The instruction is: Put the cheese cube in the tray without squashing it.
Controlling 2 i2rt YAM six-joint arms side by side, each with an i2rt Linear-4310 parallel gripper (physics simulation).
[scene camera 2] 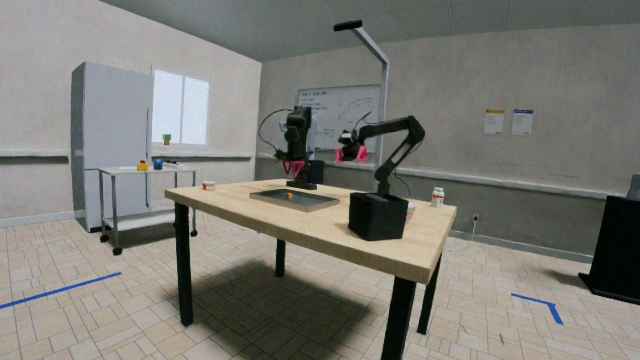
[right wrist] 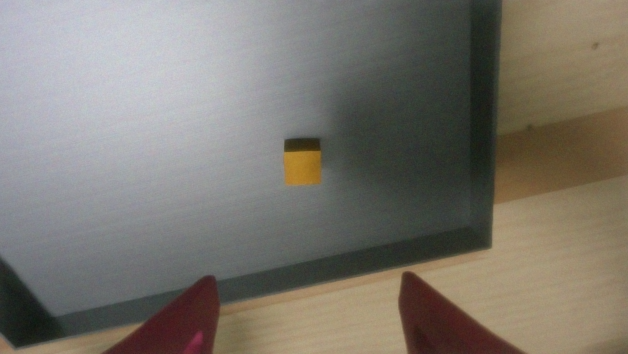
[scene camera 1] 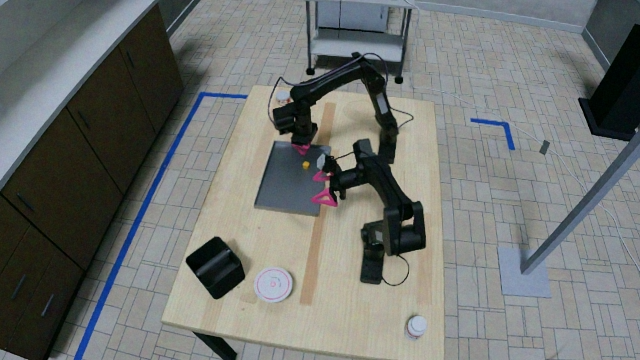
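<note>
The yellow cheese cube (scene camera 1: 306,165) (scene camera 2: 289,196) (right wrist: 302,167) rests on the floor of the grey tray (scene camera 1: 285,192) (scene camera 2: 320,202) (right wrist: 483,125), with straight edges and no visible squashing. My right gripper (scene camera 1: 301,149) (scene camera 2: 293,170) (right wrist: 309,289) is partly open and empty, above the tray's rim; in the right wrist view its pink fingertips stand apart, clear of the cube. My left gripper (scene camera 1: 315,189) (scene camera 2: 351,155) is wide open and empty, raised above the tray's right side in scene camera 1.
A black open bin (scene camera 1: 216,267) (scene camera 2: 378,217) and a round white lid-like thing (scene camera 1: 273,284) stand at the table's near end in scene camera 1. A white bottle (scene camera 1: 416,327) (scene camera 2: 438,197) stands near a corner. A small red and white tub (scene camera 1: 283,97) (scene camera 2: 208,185) stands at the far end.
</note>
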